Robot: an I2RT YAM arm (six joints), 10 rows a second.
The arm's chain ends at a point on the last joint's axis. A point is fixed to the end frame.
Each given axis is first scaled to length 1.
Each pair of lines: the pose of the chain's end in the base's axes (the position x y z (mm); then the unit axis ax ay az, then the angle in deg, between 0 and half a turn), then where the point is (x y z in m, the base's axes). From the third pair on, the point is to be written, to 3 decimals.
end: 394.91, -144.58, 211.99, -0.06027, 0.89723, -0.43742, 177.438
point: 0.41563 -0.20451 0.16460
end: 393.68, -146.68, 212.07, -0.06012, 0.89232, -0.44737, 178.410
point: 0.41331 -0.20785 0.16580
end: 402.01, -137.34, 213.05, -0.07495, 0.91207, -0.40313, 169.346
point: 0.433 -0.191 0.164
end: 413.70, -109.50, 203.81, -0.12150, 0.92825, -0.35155, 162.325
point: 0.455 -0.153 0.152
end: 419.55, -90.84, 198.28, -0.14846, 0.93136, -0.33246, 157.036
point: 0.467 -0.128 0.147
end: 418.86, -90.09, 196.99, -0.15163, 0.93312, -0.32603, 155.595
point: 0.468 -0.126 0.146
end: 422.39, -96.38, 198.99, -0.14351, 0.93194, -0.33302, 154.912
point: 0.472 -0.133 0.150
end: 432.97, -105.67, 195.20, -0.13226, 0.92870, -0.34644, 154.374
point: 0.483 -0.145 0.148
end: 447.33, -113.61, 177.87, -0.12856, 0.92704, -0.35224, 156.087
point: 0.495 -0.154 0.130
